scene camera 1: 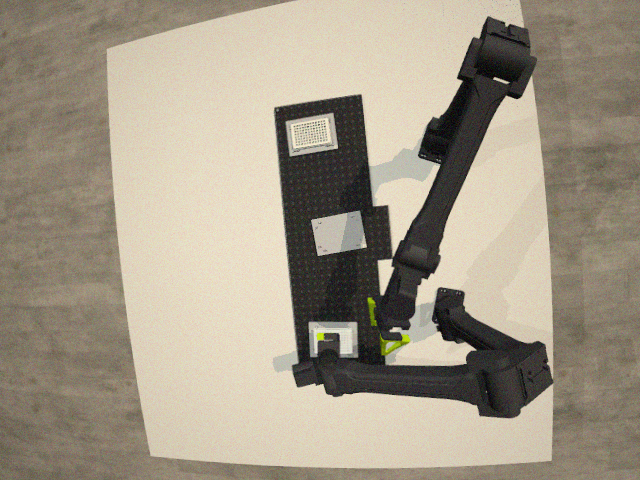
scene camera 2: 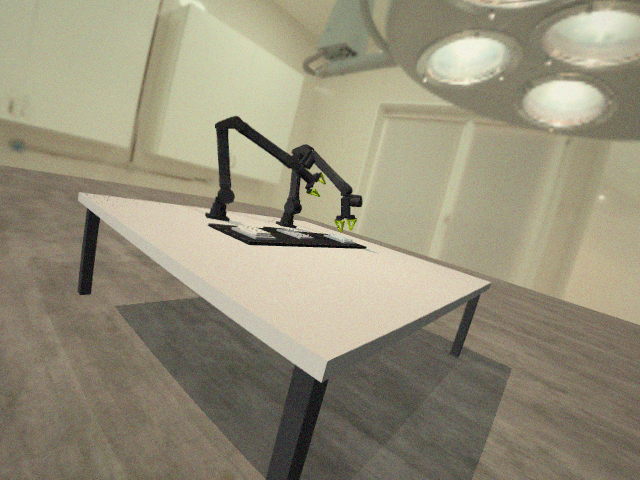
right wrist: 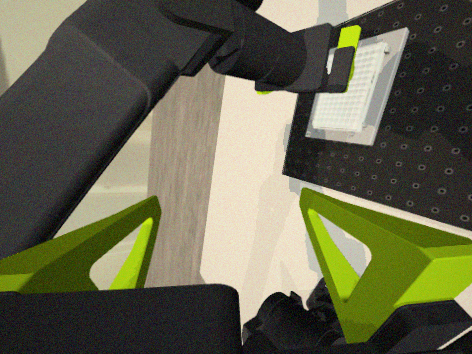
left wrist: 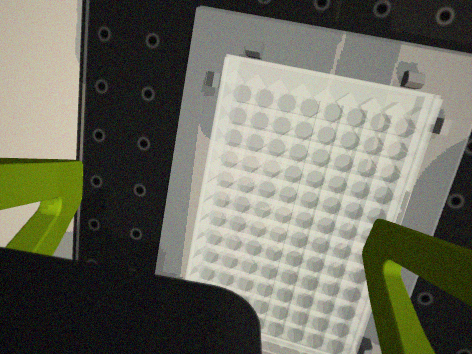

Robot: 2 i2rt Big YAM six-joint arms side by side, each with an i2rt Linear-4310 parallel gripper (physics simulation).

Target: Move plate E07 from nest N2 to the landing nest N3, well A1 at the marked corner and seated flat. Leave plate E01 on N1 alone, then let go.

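Note:
A white well plate (scene camera 1: 347,341) (left wrist: 300,200) (right wrist: 345,95) sits in a grey nest (scene camera 1: 333,324) (left wrist: 180,175) at the board's lower end in scene camera 1. A cream plate (scene camera 1: 311,132) sits in the nest (scene camera 1: 312,151) at the upper end. The middle nest (scene camera 1: 330,237) holds no plate. No plate or nest labels are readable. My left gripper (scene camera 1: 328,341) (scene camera 2: 345,227) (left wrist: 229,208) is open above the white plate; in its wrist view one finger overlaps the plate's right edge, the other is off to the left. My right gripper (scene camera 1: 388,326) (scene camera 2: 318,187) (right wrist: 230,199) is open and empty, raised by the board's edge.
The black perforated board (scene camera 1: 325,186) lies on the pale table (scene camera 1: 206,232). The left arm (scene camera 1: 408,381) reaches across the board's lower end in scene camera 1. The right arm (scene camera 1: 454,165) passes close beside the board, and the two grippers are near each other.

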